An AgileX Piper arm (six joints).
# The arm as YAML. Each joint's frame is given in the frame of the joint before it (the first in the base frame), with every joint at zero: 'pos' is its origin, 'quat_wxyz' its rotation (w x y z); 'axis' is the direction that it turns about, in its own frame. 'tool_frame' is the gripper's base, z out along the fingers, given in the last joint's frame.
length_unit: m
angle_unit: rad
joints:
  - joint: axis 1
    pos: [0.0, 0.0, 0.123]
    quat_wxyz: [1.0, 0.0, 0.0, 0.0]
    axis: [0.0, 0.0, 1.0]
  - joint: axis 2
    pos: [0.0, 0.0, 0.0]
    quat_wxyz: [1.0, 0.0, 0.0, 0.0]
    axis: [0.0, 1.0, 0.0]
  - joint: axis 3
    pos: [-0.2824, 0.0, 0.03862]
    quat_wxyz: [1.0, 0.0, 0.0, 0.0]
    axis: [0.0, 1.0, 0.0]
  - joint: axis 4
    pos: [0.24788, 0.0, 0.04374]
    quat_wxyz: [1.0, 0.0, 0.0, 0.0]
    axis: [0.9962, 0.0, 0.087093]
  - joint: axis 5
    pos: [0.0, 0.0, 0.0]
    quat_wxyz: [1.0, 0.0, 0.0, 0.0]
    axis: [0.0, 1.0, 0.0]
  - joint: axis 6
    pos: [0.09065, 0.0, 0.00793]
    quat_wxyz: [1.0, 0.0, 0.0, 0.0]
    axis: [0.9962, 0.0, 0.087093]
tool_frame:
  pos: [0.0, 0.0, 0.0]
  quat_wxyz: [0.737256, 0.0, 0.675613, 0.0]
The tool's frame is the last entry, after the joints.
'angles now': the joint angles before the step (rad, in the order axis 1, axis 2, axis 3, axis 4, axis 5, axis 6). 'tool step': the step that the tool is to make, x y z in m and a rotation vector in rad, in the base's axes. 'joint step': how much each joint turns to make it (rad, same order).
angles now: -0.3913 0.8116 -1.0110 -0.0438 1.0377 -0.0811
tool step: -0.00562 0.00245 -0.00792 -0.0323 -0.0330 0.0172
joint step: 0.0000 -0.0442 0.0583 0.0000 -0.0578 -0.0222
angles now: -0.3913 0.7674 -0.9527 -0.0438 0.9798 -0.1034
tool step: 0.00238 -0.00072 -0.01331 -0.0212 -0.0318 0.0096
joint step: 0.0000 -0.0185 0.0717 0.0004 -0.0912 -0.0089
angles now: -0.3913 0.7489 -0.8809 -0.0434 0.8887 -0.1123
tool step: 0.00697 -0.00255 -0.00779 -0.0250 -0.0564 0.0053
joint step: 0.0000 0.0019 0.0504 -0.0001 -0.1141 -0.0007
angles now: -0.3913 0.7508 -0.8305 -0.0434 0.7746 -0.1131
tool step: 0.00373 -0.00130 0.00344 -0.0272 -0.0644 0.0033
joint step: 0.0000 0.0000 0.0078 0.0000 -0.0778 0.0000
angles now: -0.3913 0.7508 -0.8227 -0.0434 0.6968 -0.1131
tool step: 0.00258 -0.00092 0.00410 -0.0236 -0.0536 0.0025
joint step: -0.0001 0.0000 0.0023 -0.0008 -0.0609 -0.0001
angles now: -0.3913 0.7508 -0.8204 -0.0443 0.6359 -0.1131
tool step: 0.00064 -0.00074 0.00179 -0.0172 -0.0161 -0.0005
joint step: 0.0000 0.0000 -0.0001 -0.0098 -0.0214 0.0001
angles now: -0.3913 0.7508 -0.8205 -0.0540 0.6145 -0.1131
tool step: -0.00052 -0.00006 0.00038 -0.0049 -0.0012 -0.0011
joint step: 0.0000 -0.0020 0.0000 -0.0049 -0.0009 0.0008
